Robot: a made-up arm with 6 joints. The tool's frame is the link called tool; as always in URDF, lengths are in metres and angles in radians. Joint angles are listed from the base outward. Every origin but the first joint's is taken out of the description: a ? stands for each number. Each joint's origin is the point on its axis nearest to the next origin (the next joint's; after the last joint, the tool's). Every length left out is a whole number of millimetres.
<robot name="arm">
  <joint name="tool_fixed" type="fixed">
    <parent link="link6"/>
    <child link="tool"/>
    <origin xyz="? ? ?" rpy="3.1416 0 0"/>
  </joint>
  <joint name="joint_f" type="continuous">
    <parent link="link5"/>
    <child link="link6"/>
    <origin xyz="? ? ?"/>
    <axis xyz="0 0 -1"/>
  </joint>
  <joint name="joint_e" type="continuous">
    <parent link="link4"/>
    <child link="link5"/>
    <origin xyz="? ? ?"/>
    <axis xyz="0 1 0"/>
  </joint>
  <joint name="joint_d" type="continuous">
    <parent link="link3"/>
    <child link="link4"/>
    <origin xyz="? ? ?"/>
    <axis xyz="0 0 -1"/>
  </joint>
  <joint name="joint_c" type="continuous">
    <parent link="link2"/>
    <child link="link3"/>
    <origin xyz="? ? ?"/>
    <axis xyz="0 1 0"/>
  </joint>
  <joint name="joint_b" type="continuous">
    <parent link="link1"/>
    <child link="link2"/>
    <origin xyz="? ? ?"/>
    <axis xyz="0 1 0"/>
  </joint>
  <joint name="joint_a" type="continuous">
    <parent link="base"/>
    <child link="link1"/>
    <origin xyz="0 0 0.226"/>
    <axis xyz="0 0 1"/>
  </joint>
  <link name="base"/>
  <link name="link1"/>
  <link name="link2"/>
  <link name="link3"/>
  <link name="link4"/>
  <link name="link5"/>
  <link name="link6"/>
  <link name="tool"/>
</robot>
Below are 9 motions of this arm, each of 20 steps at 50 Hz.
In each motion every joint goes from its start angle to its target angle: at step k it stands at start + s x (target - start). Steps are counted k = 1, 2, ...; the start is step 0. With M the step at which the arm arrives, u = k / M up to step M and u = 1 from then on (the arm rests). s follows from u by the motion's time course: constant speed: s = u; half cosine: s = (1 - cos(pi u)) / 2; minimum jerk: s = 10 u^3 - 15 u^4 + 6 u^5.
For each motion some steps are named. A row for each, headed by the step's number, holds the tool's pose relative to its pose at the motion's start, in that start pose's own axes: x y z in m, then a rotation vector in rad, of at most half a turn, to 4 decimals.
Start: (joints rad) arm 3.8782 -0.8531 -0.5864 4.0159 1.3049 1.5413
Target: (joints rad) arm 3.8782 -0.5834 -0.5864 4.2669 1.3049 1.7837
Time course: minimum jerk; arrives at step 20
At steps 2, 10, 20:
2: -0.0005 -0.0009 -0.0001 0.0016 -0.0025 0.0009
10: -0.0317 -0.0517 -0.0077 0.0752 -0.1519 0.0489
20: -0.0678 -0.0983 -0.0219 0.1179 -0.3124 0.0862

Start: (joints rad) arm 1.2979 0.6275 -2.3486 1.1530 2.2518 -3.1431
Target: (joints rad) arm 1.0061 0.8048 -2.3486 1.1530 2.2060 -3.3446
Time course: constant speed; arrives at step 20
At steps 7, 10, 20:
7: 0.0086 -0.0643 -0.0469 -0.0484 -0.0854 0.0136
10: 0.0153 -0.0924 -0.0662 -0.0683 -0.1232 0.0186
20: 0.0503 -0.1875 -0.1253 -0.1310 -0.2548 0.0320

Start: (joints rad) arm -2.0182 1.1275 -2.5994 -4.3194 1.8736 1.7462
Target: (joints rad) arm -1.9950 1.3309 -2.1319 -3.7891 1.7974 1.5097
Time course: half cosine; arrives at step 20
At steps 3, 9, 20:
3: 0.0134 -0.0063 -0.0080 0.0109 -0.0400 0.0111
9: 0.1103 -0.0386 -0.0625 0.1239 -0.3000 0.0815
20: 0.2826 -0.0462 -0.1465 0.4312 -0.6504 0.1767

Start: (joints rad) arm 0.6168 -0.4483 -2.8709 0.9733 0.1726 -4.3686
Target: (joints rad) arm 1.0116 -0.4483 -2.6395 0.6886 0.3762 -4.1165
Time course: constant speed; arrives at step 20
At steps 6, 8, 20:
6: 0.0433 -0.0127 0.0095 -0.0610 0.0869 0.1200
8: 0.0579 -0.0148 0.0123 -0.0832 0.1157 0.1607
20: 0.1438 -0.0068 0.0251 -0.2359 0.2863 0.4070

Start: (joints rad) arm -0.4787 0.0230 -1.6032 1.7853 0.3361 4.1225
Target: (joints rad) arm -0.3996 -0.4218 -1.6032 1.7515 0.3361 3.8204
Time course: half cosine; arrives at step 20
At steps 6, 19, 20:
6: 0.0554 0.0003 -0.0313 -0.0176 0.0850 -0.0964
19: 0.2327 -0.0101 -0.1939 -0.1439 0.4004 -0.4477
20: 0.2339 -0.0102 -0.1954 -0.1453 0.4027 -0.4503

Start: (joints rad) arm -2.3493 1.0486 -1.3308 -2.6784 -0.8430 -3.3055
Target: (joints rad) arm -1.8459 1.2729 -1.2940 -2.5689 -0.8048 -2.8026
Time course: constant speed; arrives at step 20
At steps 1, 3, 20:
1: -0.0029 -0.0076 0.0097 -0.0117 -0.0148 0.0125
3: -0.0096 -0.0220 0.0292 -0.0372 -0.0431 0.0379
20: -0.0997 -0.0917 0.1940 -0.3453 -0.1918 0.2755

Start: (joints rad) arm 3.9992 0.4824 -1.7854 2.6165 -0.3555 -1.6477
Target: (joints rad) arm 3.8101 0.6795 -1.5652 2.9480 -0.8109 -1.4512
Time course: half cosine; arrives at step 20
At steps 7, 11, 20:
7: -0.0158 0.0662 0.0208 -0.2451 -0.0642 0.1475
11: -0.0351 0.1361 0.0316 -0.5229 -0.1276 0.3139
20: -0.0628 0.2210 0.0289 -0.9122 -0.2053 0.5429

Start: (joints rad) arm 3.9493 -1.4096 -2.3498 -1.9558 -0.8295 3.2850
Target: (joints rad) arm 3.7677 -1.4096 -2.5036 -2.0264 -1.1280 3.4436
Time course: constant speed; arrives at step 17
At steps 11, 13, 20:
11: -0.0694 -0.0296 0.0143 -0.0799 -0.2082 -0.0771
13: -0.0822 -0.0339 0.0164 -0.0994 -0.2446 -0.0906
20: -0.1079 -0.0415 0.0200 -0.1429 -0.3156 -0.1173

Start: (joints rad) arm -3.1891 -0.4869 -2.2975 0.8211 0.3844 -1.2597
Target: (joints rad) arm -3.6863 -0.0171 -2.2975 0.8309 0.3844 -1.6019
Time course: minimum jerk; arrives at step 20
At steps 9, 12, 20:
9: -0.1322 -0.0173 0.0705 0.0024 -0.2608 -0.2287
12: -0.2349 -0.0059 0.0899 0.0069 -0.4426 -0.3679
20: -0.3559 0.0286 0.0800 0.0155 -0.6568 -0.5090

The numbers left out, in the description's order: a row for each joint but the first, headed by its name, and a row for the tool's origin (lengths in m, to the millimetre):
tool: 0 0 0
joint_f: 0.074 0 -0.095
joint_e: 0 0 0
joint_d: 0.082 0 -0.363
joint_c: 0.064 0 0.342
joint_b: 0 0 0

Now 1 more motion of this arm.
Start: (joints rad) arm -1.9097 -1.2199 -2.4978 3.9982 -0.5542 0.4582
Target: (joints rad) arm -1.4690 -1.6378 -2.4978 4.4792 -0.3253 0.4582
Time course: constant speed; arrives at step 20
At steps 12, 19, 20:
12: -0.1530 0.1284 -0.1841 -0.4836 -0.2246 0.3786
19: -0.2423 0.1572 -0.3283 -0.7574 -0.3607 0.5901
20: -0.2541 0.1583 -0.3506 -0.7962 -0.3801 0.6194

